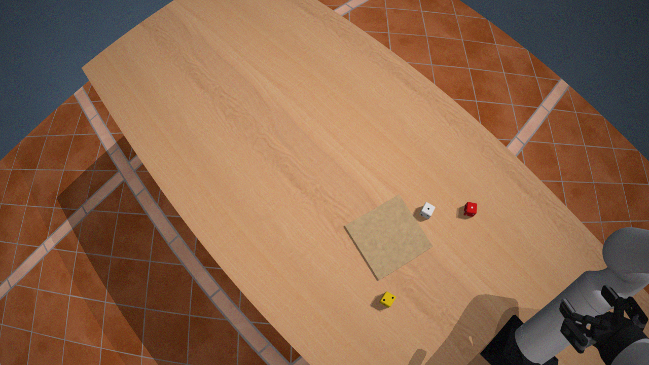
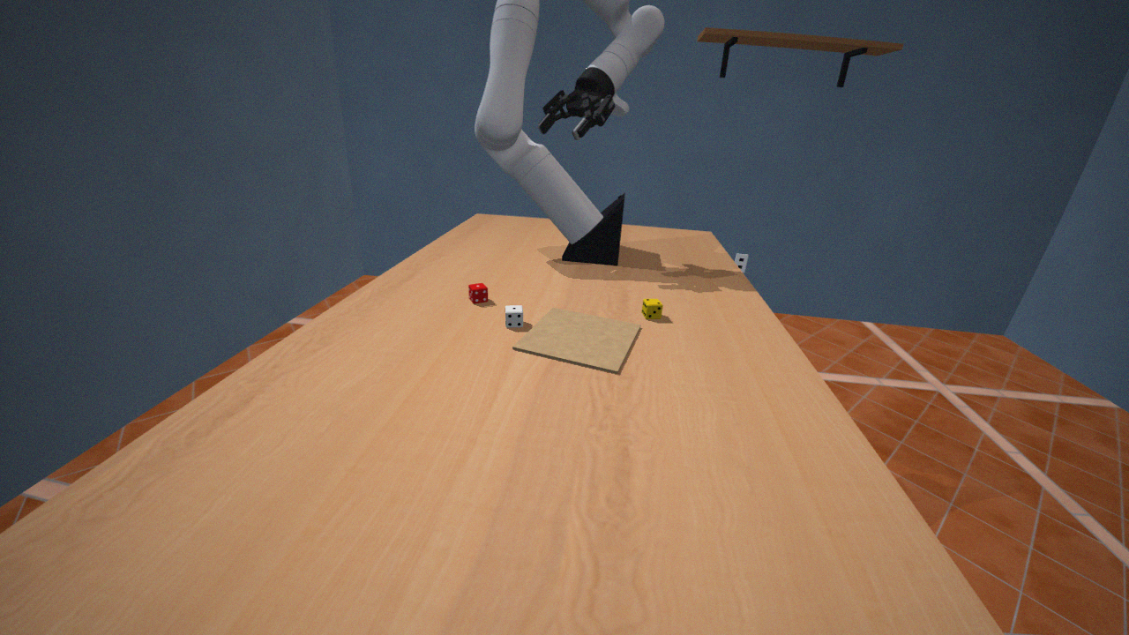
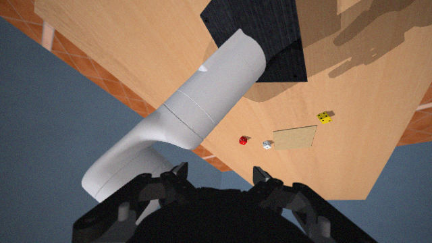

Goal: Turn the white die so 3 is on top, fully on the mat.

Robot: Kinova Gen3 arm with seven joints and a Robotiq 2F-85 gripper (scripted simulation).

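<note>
Now: the red die 250 mm ahead of my hand, 120 mm to the right of it and 240 mm below it. Also, from my hand: white die 330 mm ahead, 50 mm to the right, 240 mm below; tan mat 360 mm ahead, 40 mm to the left, 250 mm below; yellow die 280 mm ahead, 160 mm to the left, 240 mm below.
</note>
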